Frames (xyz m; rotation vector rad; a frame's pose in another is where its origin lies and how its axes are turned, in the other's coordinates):
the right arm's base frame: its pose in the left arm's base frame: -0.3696 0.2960 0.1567 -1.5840 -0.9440 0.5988
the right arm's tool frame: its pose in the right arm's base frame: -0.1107 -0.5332 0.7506 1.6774 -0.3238 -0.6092
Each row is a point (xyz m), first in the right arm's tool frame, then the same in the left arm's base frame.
Working: the right arm's tool frame: its pose in the left arm's base frame: -1.1636 0.6429 0.4873 0.2928 -0.6733 0.8307

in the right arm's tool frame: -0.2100 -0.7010 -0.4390
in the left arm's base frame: -0.5424 0.2793 0.0288
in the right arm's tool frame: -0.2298 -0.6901 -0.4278
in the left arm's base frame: -0.5651 0.2694 0.0242
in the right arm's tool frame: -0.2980 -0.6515 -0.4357
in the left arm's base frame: -0.6240 0.2587 -0.0270
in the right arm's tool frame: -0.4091 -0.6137 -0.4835
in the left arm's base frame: -0.6858 0.2420 -0.1363
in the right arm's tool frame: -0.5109 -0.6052 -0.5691
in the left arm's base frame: -0.7045 0.2301 -0.2678
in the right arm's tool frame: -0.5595 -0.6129 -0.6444
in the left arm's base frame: -0.6895 0.2336 -0.3564
